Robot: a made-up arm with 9 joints. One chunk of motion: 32 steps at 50 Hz.
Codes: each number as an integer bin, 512 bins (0 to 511) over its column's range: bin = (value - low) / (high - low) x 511, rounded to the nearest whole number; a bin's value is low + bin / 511 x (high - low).
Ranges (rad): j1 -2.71..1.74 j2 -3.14..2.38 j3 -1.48..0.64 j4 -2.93..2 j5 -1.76..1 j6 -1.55..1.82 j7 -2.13..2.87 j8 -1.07..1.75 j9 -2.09..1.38
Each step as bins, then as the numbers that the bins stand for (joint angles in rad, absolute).
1 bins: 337 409 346 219 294 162 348 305 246
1 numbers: 0.2247 1.2782 -0.0445 -0.8171 -0.1721 -0.4816 1.2751 0.6132 -0.4195
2 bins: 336 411 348 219 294 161 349 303 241
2 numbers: 0.2160 1.2998 -0.0362 -0.8171 -0.1721 -0.4882 1.2849 0.6021 -0.4535
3 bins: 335 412 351 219 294 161 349 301 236
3 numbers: 0.2073 1.3106 -0.0238 -0.8171 -0.1721 -0.4882 1.2849 0.5911 -0.4874
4 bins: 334 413 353 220 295 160 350 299 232
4 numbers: 0.1986 1.3214 -0.0155 -0.8075 -0.1667 -0.4948 1.2947 0.5801 -0.5146
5 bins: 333 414 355 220 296 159 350 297 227
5 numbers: 0.1899 1.3322 -0.0072 -0.8075 -0.1613 -0.5014 1.2947 0.5690 -0.5485
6 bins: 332 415 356 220 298 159 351 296 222
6 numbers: 0.1812 1.3430 -0.0031 -0.8075 -0.1505 -0.5014 1.3044 0.5635 -0.5825
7 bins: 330 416 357 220 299 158 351 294 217
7 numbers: 0.1638 1.3538 0.0011 -0.8075 -0.1450 -0.5080 1.3044 0.5525 -0.6164
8 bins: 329 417 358 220 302 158 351 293 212
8 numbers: 0.1551 1.3646 0.0052 -0.8075 -0.1288 -0.5080 1.3044 0.5469 -0.6504
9 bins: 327 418 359 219 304 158 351 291 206
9 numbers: 0.1377 1.3754 0.0094 -0.8171 -0.1180 -0.5080 1.3044 0.5359 -0.6911
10 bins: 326 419 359 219 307 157 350 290 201
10 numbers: 0.1289 1.3862 0.0094 -0.8171 -0.1018 -0.5146 1.2947 0.5304 -0.7251
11 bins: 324 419 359 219 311 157 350 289 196
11 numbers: 0.1115 1.3862 0.0094 -0.8171 -0.0802 -0.5146 1.2947 0.5249 -0.7590
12 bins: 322 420 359 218 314 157 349 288 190
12 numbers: 0.0941 1.3970 0.0094 -0.8268 -0.0640 -0.5146 1.2849 0.5194 -0.7998
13 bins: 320 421 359 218 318 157 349 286 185
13 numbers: 0.0767 1.4078 0.0094 -0.8268 -0.0424 -0.5146 1.2849 0.5083 -0.8337
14 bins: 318 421 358 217 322 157 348 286 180
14 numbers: 0.0593 1.4078 0.0052 -0.8364 -0.0208 -0.5146 1.2751 0.5083 -0.8677
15 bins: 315 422 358 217 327 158 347 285 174
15 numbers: 0.0332 1.4186 0.0052 -0.8364 0.0062 -0.5080 1.2653 0.5028 -0.9084
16 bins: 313 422 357 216 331 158 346 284 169
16 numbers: 0.0157 1.4186 0.0011 -0.8461 0.0278 -0.5080 1.2555 0.4973 -0.9424
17 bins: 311 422 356 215 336 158 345 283 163
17 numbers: -0.0017 1.4186 -0.0031 -0.8557 0.0548 -0.5080 1.2457 0.4918 -0.9831
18 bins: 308 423 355 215 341 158 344 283 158
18 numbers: -0.0278 1.4294 -0.0072 -0.8557 0.0818 -0.5080 1.2359 0.4918 -1.0171
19 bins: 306 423 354 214 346 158 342 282 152
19 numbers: -0.0452 1.4294 -0.0114 -0.8654 0.1088 -0.5080 1.2164 0.4862 -1.0578
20 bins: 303 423 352 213 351 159 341 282 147
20 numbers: -0.0714 1.4294 -0.0196 -0.8750 0.1358 -0.5014 1.2066 0.4862 -1.0918
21 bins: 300 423 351 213 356 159 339 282 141
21 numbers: -0.0975 1.4294 -0.0238 -0.8750 0.1628 -0.5014 1.1870 0.4862 -1.1325
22 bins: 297 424 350 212 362 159 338 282 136
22 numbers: -0.1236 1.4402 -0.0279 -0.8847 0.1952 -0.5014 1.1772 0.4862 -1.1665
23 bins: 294 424 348 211 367 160 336 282 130
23 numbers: -0.1497 1.4402 -0.0362 -0.8943 0.2222 -0.4948 1.1577 0.4862 -1.2072
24 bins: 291 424 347 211 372 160 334 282 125
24 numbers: -0.1759 1.4402 -0.0404 -0.8943 0.2492 -0.4948 1.1381 0.4862 -1.2412
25 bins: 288 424 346 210 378 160 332 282 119
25 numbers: -0.2020 1.4402 -0.0445 -0.9040 0.2816 -0.4948 1.1185 0.4862 -1.2819
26 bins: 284 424 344 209 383 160 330 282 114
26 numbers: -0.2368 1.4402 -0.0528 -0.9136 0.3086 -0.4948 1.0990 0.4862 -1.3159
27 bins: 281 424 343 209 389 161 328 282 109
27 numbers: -0.2629 1.4402 -0.0570 -0.9136 0.3411 -0.4882 1.0794 0.4862 -1.3498
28 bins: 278 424 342 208 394 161 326 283 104
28 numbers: -0.2891 1.4402 -0.0611 -0.9233 0.3681 -0.4882 1.0598 0.4918 -1.3838
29 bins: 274 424 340 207 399 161 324 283 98
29 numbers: -0.3239 1.4402 -0.0694 -0.9329 0.3951 -0.4882 1.0403 0.4918 -1.4245
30 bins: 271 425 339 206 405 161 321 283 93
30 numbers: -0.3500 1.4510 -0.0736 -0.9426 0.4275 -0.4882 1.0109 0.4918 -1.4585
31 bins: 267 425 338 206 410 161 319 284 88
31 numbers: -0.3849 1.4510 -0.0777 -0.9426 0.4545 -0.4882 0.9913 0.4973 -1.4924
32 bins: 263 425 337 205 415 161 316 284 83
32 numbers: -0.4197 1.4510 -0.0819 -0.9522 0.4815 -0.4882 0.9620 0.4973 -1.5264
